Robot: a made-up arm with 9 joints.
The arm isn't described. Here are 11 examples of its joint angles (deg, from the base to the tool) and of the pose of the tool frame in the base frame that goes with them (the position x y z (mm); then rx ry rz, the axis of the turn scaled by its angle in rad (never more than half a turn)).
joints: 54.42 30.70 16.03 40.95 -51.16 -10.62 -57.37 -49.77 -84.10
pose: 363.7 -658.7 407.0 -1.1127 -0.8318 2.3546
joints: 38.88 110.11 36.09 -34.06 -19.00 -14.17 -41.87 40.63 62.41
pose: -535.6 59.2 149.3 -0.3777 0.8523 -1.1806
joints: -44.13 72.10 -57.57 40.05 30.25 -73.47 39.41 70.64 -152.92
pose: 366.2 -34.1 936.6 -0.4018 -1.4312 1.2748
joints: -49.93 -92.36 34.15 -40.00 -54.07 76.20 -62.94 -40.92 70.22
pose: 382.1 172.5 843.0 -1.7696 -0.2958 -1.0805
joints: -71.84 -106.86 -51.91 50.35 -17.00 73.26 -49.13 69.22 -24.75
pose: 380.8 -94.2 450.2 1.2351 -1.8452 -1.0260
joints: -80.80 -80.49 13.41 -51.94 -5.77 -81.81 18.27 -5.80 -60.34
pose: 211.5 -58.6 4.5 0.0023 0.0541 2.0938
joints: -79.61 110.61 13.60 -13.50 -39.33 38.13 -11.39 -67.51 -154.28
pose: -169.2 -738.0 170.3 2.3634 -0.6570 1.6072
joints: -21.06 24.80 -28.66 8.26 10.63 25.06 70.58 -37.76 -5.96
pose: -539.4 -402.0 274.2 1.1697 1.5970 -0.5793
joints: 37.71 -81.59 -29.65 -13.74 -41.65 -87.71 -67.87 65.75 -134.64
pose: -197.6 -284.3 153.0 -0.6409 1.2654 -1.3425
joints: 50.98 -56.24 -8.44 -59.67 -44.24 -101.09 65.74 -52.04 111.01
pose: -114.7 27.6 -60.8 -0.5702 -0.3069 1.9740
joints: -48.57 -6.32 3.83 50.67 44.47 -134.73 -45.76 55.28 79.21
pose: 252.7 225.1 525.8 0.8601 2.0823 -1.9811
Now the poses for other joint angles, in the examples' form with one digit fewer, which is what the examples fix.
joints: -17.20 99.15 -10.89 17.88 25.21 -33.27 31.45 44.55 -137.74
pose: 275 -599 606 -1.037 -1.262 -0.234
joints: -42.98 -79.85 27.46 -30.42 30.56 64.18 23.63 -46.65 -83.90
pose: 84 195 -37 -2.032 0.710 -1.696
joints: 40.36 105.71 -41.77 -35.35 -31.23 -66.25 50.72 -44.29 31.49
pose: 52 183 1023 1.015 -1.547 1.948
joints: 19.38 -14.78 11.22 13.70 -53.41 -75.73 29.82 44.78 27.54
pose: 29 -628 411 -1.748 -0.617 -1.237
